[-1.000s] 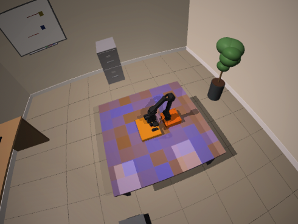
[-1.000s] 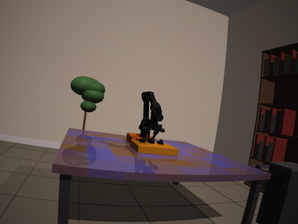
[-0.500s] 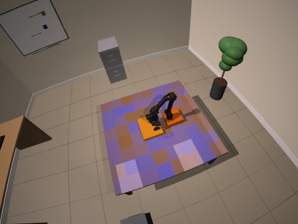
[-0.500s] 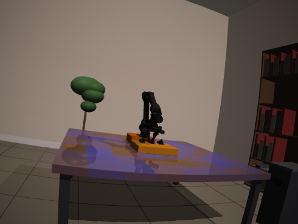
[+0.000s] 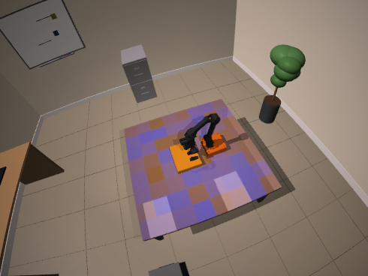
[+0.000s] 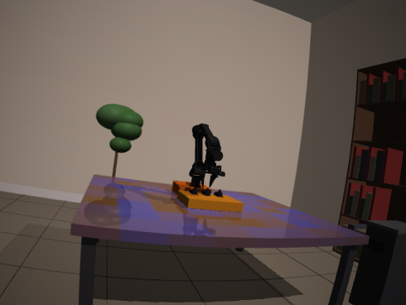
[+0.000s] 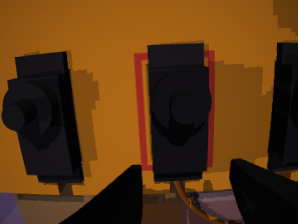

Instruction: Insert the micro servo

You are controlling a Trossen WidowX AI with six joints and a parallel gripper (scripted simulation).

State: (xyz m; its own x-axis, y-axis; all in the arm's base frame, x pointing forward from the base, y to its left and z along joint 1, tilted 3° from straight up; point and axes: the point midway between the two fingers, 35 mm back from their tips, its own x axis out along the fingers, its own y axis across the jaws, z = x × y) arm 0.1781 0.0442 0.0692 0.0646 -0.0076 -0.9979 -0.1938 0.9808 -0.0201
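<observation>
My gripper tip is 120 mm short of the orange deck, 60 mm above it and 20 mm to the right of it.
</observation>
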